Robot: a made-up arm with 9 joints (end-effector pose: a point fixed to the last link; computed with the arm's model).
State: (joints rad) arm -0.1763 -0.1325 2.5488 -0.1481 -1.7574 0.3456 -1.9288 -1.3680 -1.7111
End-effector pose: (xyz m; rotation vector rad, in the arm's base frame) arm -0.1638 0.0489 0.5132 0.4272 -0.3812 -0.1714
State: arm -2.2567 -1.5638 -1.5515 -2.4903 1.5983 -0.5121 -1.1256 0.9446 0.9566
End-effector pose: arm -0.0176 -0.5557 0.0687 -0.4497 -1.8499 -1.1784
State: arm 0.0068 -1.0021 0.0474 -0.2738 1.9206 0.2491 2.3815 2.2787 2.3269
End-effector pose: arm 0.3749 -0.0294 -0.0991 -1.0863 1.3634 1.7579
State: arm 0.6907 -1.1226 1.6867 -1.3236 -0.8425 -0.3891 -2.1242 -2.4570 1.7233
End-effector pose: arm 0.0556 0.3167 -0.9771 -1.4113 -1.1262 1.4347
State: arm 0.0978 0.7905 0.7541 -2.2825 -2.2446 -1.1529 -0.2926 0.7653 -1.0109
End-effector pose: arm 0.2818 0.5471 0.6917 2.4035 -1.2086 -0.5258
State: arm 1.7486 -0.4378 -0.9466 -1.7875 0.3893 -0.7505 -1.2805 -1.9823 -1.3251
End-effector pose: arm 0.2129 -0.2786 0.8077 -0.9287 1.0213 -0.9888
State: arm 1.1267 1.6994 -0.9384 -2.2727 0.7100 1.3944 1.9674 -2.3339 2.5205
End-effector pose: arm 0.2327 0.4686 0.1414 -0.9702 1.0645 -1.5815
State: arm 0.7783 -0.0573 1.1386 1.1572 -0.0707 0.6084 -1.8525 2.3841 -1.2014
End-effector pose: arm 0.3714 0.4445 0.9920 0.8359 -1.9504 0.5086
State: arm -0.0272 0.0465 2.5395 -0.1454 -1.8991 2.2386 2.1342 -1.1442 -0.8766
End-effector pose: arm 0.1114 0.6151 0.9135 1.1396 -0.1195 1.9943
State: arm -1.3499 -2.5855 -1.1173 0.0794 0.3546 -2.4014 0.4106 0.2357 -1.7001
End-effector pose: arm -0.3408 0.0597 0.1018 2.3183 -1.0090 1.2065
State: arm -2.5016 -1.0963 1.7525 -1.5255 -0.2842 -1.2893 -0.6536 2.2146 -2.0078
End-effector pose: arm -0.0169 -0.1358 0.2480 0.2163 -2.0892 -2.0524
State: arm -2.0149 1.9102 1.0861 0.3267 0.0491 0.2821 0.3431 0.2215 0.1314
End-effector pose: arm 0.5110 -0.3578 -0.3358 1.9128 0.2450 -1.4310
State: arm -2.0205 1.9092 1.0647 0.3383 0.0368 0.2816 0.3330 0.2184 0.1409
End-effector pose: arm 0.4995 -0.3550 -0.3435 1.9198 0.2580 -1.4510
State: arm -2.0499 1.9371 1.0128 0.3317 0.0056 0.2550 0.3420 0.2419 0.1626
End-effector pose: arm 0.4628 -0.3555 -0.3625 1.8682 0.2864 -1.5130
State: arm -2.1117 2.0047 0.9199 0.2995 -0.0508 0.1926 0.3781 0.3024 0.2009
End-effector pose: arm 0.3886 -0.3574 -0.3926 1.7339 0.3449 -1.6306
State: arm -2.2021 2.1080 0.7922 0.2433 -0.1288 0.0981 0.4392 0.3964 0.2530
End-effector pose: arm 0.2751 -0.3547 -0.4228 1.5233 0.4467 -1.7910
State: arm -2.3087 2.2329 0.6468 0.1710 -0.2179 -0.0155 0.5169 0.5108 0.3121
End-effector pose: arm 0.1322 -0.3412 -0.4354 1.2672 0.5914 -1.9657
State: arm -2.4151 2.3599 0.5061 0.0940 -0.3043 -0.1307 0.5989 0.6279 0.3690
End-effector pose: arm -0.0152 -0.3157 -0.4186 1.0103 0.7571 -2.1223
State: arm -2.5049 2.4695 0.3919 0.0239 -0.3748 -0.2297 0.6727 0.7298 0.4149
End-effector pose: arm -0.1375 -0.2847 -0.3795 0.7952 0.9089 -2.2371
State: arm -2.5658 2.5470 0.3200 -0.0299 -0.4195 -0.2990 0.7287 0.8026 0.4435
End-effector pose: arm -0.2170 -0.2604 -0.3408 0.6486 1.0159 -2.3018
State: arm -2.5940 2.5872 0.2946 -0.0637 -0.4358 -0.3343 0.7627 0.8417 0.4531
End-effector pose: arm -0.2542 -0.2514 -0.3211 0.5745 1.0667 -2.3203
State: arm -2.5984 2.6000 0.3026 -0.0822 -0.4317 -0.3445 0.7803 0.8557 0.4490
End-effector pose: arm -0.2628 -0.2559 -0.3203 0.5508 1.0745 -2.3095
